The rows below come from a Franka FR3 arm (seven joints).
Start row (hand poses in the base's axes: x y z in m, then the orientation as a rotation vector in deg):
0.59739, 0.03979, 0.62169, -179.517, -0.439, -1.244
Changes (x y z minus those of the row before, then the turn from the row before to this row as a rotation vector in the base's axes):
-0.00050, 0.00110, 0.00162, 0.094, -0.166, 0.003
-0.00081, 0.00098, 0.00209, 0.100, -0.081, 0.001
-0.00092, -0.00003, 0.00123, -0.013, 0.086, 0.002
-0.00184, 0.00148, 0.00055, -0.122, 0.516, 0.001
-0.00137, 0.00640, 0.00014, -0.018, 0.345, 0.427
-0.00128, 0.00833, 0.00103, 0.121, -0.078, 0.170
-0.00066, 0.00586, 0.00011, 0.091, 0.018, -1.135
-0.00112, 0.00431, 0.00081, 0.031, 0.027, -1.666
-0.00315, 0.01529, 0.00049, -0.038, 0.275, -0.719
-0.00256, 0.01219, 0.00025, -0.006, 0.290, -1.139
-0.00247, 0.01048, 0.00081, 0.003, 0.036, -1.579
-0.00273, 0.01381, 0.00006, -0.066, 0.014, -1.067
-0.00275, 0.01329, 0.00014, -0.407, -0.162, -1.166
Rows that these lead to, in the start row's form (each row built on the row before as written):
0.59689, 0.04089, 0.62331, -179.421, -0.444, -1.504
0.59608, 0.04187, 0.62540, -179.320, -0.445, -1.630
0.59516, 0.04184, 0.62663, -179.334, -0.448, -1.495
0.59332, 0.04332, 0.62718, -179.460, -0.447, -0.687
0.59195, 0.04972, 0.62732, -179.474, -1.113, -0.143
0.59067, 0.05805, 0.62835, -179.351, -1.379, -0.265
0.59001, 0.06391, 0.62846, -179.266, 0.398, -0.248
0.58889, 0.06822, 0.62927, -179.213, 3.004, -0.222
0.58574, 0.08351, 0.62976, -179.234, 4.132, 0.200
0.58318, 0.09570, 0.63001, -179.194, 5.917, 0.642
0.58071, 0.10618, 0.63082, -179.088, 8.386, 0.683
0.57798, 0.11999, 0.63088, -179.065, 10.057, 0.690
0.57523, 0.13328, 0.63102, -179.346, 11.905, 0.392

